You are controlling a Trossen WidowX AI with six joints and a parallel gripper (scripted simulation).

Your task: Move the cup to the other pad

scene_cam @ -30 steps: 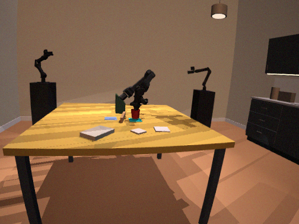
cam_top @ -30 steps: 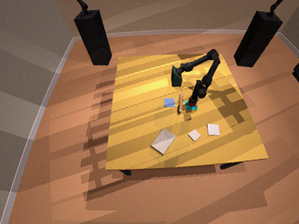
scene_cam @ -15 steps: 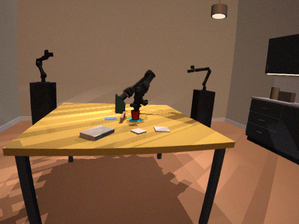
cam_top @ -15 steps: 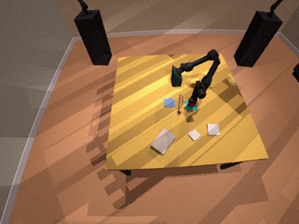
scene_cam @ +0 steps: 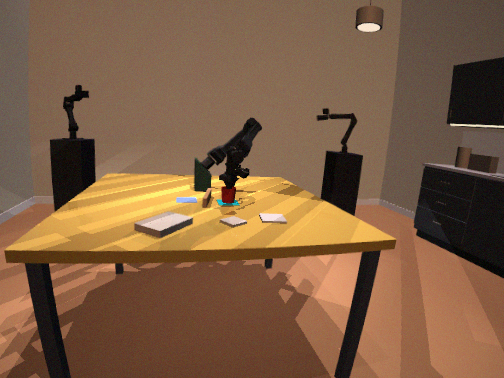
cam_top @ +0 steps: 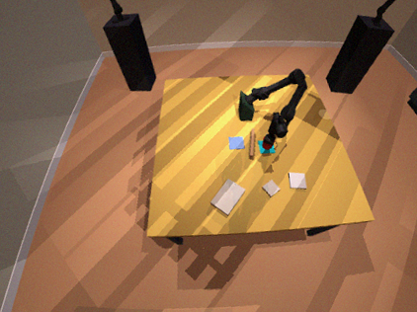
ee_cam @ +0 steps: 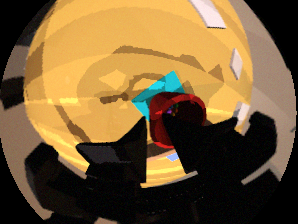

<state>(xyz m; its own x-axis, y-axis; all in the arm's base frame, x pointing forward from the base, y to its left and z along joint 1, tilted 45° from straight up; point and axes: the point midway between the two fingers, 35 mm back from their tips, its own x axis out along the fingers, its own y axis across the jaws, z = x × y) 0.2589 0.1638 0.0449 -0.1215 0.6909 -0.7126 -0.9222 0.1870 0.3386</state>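
Right now the red cup is 30 mm ahead of my gripper tip, 10 mm to the right of it and 10 mm below it. The rest, counted from my gripper tip: wooden stick: 20 mm ahead, 110 mm to the right, 30 mm below; light blue pad: 10 mm ahead, 210 mm to the right, 50 mm below; teal pad: 30 mm ahead, 10 mm to the right, 50 mm below.
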